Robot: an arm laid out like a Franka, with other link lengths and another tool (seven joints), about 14 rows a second.
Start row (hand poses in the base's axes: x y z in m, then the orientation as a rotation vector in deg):
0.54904, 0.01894, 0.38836, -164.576, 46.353, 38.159
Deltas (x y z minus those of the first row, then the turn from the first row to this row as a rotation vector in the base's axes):
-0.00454, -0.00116, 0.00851, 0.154, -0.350, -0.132
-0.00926, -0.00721, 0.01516, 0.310, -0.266, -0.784
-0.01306, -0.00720, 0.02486, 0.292, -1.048, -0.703
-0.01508, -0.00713, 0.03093, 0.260, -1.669, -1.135
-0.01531, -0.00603, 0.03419, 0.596, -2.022, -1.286
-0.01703, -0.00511, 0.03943, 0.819, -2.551, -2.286
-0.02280, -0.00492, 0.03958, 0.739, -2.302, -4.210
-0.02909, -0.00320, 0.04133, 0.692, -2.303, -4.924
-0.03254, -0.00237, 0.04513, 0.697, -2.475, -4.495
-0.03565, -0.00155, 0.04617, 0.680, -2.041, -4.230
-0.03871, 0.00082, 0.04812, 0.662, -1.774, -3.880
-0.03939, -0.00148, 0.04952, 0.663, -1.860, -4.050
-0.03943, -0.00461, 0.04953, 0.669, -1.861, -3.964
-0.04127, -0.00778, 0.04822, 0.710, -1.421, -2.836
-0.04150, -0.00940, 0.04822, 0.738, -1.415, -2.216
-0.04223, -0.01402, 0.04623, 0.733, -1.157, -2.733
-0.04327, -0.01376, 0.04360, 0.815, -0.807, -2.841
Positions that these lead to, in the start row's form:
0.54450, 0.01778, 0.39687, -164.395, 46.403, 37.656
0.53978, 0.01173, 0.40352, -163.857, 47.223, 37.744
0.53598, 0.01174, 0.41322, -163.995, 47.018, 36.587
0.53396, 0.01181, 0.41929, -163.815, 47.545, 35.611
0.53373, 0.01291, 0.42255, -163.455, 47.513, 35.147
0.53201, 0.01383, 0.42779, -162.689, 48.674, 34.308
0.52624, 0.01402, 0.42794, -161.538, 51.356, 34.442
0.51995, 0.01574, 0.42969, -161.123, 52.343, 34.347
0.51650, 0.01657, 0.43349, -161.407, 51.739, 34.145
0.51339, 0.01739, 0.43453, -161.556, 51.455, 34.810
0.51033, 0.01976, 0.43648, -161.772, 51.031, 35.240
0.50965, 0.01746, 0.43788, -161.671, 51.248, 35.094
0.50961, 0.01433, 0.43789, -161.720, 51.128, 35.104
0.50777, 0.01116, 0.43658, -162.355, 49.640, 35.891
0.50754, 0.00954, 0.43658, -162.713, 48.783, 35.975
0.50681, 0.00492, 0.43459, -162.375, 49.523, 36.297
0.50577, 0.00518, 0.43196, -162.204, 49.670, 36.820

